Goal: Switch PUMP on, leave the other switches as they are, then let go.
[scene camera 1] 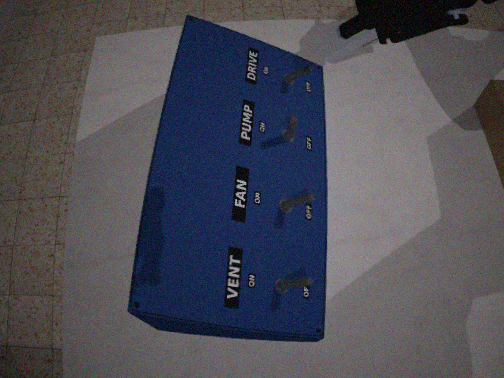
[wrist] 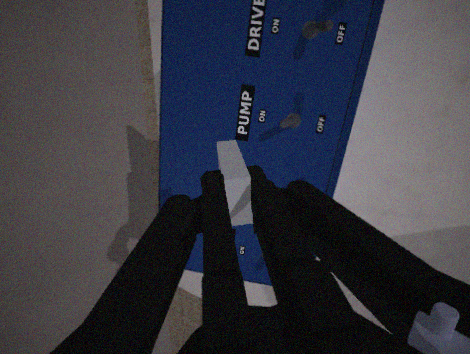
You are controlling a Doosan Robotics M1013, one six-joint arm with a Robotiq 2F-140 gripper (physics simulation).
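Places are measured from the arm's base along level axes (x ahead, y left, z up), in metres.
Where they show: gripper, between the fingertips: (scene camera 1: pixel 326 50) (wrist: pixel 227 158).
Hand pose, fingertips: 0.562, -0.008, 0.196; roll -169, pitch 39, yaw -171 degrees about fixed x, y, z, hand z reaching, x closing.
Observation:
Each offset is from my fingertips to the top centre of the thing, as dx, dy, dz. "spot": to the spot under its first point. Level surfaces: height alone.
The PUMP switch lever @[+0.025, -0.010, -0.162] (scene camera 1: pixel 291 128) (wrist: pixel 290 121) is angled differently from the others, away from OFF. Its shadow falls towards ON; its exact throw is hard to tell. The DRIVE lever @[+0.001, -0.128, -0.174] (scene camera 1: pixel 298 74) (wrist: pixel 318 28), FAN lever @[spot: +0.026, +0.113, -0.187] (scene camera 1: pixel 297 201) and VENT lever @[spot: +0.036, +0.233, -0.188] (scene camera 1: pixel 294 284) lean towards OFF. The levers stand on the blue panel (scene camera 1: pixel 195 165) (wrist: pixel 200 90). My gripper (scene camera 1: pixel 349 46) (wrist: pixel 227 158) is shut with nothing between its pale fingertips. In the scene view it is past the panel's upper right corner, apart from the levers. In the wrist view, black fingers hide the panel's lower part.
The panel stands on a pale table top @[dz -0.304] (scene camera 1: pixel 380 150) (wrist: pixel 415 125). A brown block-like object (scene camera 1: pixel 492 115) shows at the right edge of the scene view. Tiled floor (scene camera 1: pixel 35 150) lies past the table's left edge. Dark shadows of the arm cross the table.

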